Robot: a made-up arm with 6 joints. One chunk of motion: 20 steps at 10 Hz.
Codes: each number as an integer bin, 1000 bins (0 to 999) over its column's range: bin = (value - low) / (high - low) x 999, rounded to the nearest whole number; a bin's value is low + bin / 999 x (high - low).
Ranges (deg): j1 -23..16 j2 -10..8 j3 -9..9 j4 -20..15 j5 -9..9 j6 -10..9
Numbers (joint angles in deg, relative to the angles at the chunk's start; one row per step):
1: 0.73 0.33 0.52 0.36 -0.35 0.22
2: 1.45 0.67 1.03 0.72 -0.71 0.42
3: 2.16 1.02 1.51 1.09 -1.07 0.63
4: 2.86 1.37 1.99 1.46 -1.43 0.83
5: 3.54 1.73 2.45 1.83 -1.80 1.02
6: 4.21 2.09 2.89 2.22 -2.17 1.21
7: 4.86 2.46 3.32 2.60 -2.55 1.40
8: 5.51 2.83 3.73 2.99 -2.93 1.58
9: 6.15 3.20 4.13 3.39 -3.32 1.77
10: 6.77 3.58 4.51 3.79 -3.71 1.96
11: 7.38 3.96 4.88 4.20 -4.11 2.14
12: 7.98 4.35 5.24 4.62 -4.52 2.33
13: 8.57 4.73 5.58 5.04 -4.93 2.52
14: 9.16 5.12 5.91 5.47 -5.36 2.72
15: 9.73 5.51 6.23 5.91 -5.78 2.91
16: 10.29 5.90 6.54 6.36 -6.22 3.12
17: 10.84 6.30 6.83 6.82 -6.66 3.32
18: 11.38 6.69 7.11 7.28 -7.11 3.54
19: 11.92 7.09 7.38 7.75 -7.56 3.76
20: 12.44 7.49 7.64 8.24 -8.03 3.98
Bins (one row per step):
1: 608 573 528 581 480 537
2: 626 592 557 591 460 548
3: 644 612 583 602 440 559
4: 662 631 610 613 420 569
5: 680 651 635 623 400 579
6: 697 671 660 634 379 589
7: 714 692 684 645 358 599
8: 730 712 707 656 337 609
9: 747 733 729 668 315 619
10: 763 754 750 679 294 629
11: 778 775 770 691 271 638
12: 794 796 790 703 249 648
13: 809 818 809 715 226 658
14: 824 839 828 727 202 669
15: 838 861 845 740 179 679
16: 853 882 862 752 154 690
17: 867 905 879 766 130 700
18: 881 926 894 779 105 712
19: 894 948 909 792 80 723
20: 908 971 924 806 54 735

